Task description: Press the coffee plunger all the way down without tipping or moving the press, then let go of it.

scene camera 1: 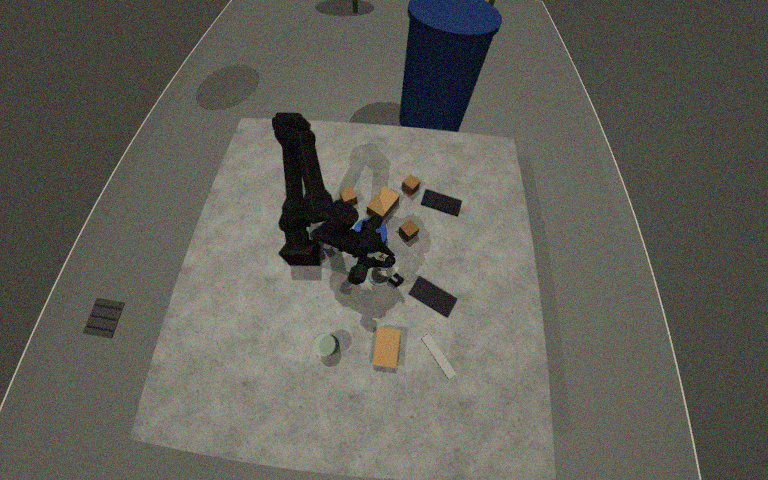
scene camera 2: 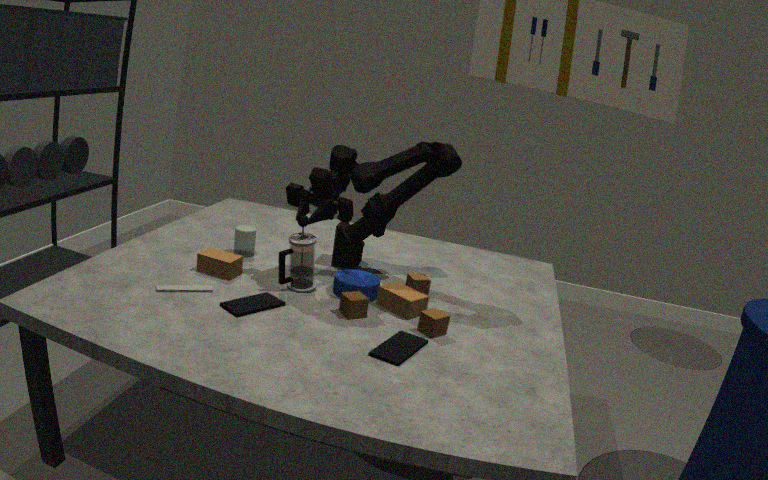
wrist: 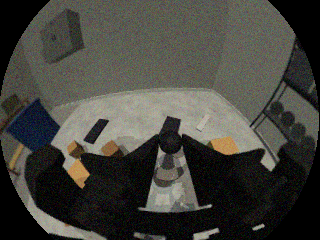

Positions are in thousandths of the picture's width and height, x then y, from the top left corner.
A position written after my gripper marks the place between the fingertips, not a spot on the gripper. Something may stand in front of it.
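Note:
I can see my gripper (scene camera 2: 393,461), which appears in scene camera 1 (scene camera 1: 511,545) too and also in the wrist view (wrist: 533,573). There is a coffee press (scene camera 2: 394,524), and I find the press in the wrist view (wrist: 533,677) as well. I see a blue disc (scene camera 2: 479,591) too, though the wrist view does not show the disc, since it is hidden there by my gripper.

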